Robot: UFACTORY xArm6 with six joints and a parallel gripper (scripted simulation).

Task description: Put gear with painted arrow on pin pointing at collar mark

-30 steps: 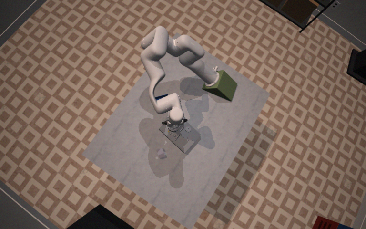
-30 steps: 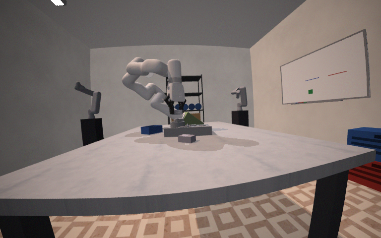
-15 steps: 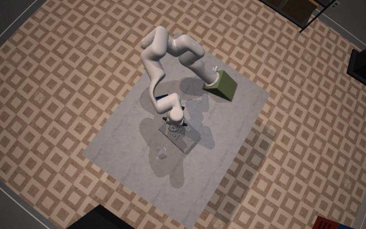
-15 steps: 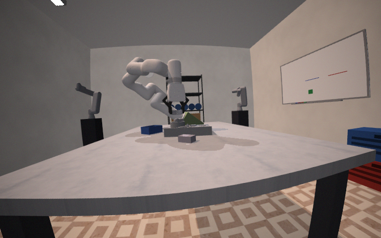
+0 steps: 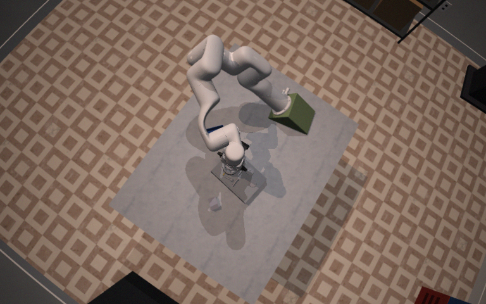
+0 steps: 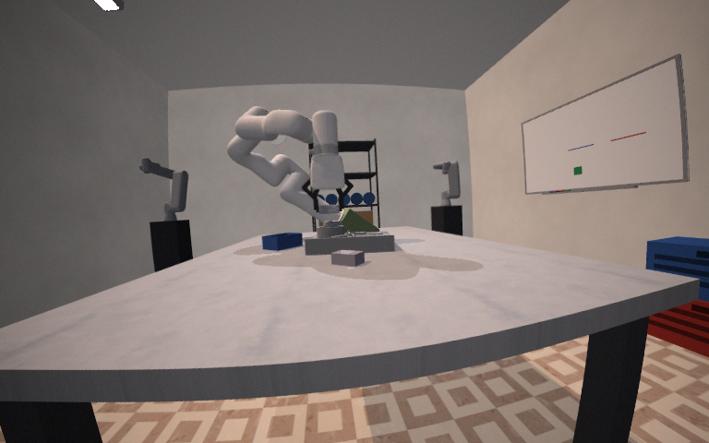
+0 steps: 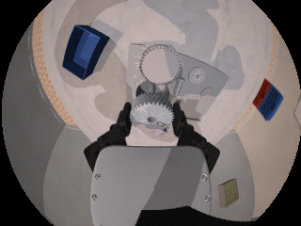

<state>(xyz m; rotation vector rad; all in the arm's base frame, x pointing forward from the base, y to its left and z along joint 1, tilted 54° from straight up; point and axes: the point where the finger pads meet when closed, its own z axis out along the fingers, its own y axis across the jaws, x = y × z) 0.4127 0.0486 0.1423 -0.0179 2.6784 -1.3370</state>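
Right now my hand is 10 mm above the toothed gear. From my hand the other things lie so: blue box 110 mm behind, 150 mm to the right, 120 mm below; then small grey block 210 mm ahead, 10 mm to the left, 120 mm below.
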